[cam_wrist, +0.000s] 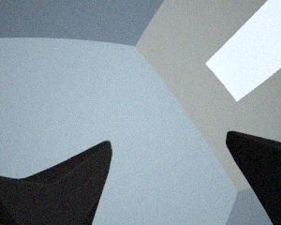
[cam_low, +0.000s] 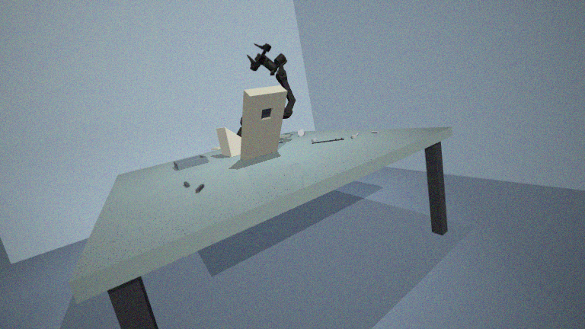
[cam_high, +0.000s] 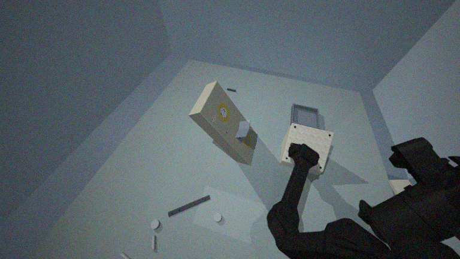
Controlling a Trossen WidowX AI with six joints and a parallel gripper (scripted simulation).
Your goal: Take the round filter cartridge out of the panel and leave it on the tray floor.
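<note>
The round filter cartridge is 45 cm ahead of my gripper tip, 39 cm below it and 25 cm to the right of it. From my gripper tip the other things lie so: beige service panel (47 cm below, 41 cm ahead, 24 cm to the right); grey tray (61 cm below, 52 cm to the right, 2 cm ahead).
</note>
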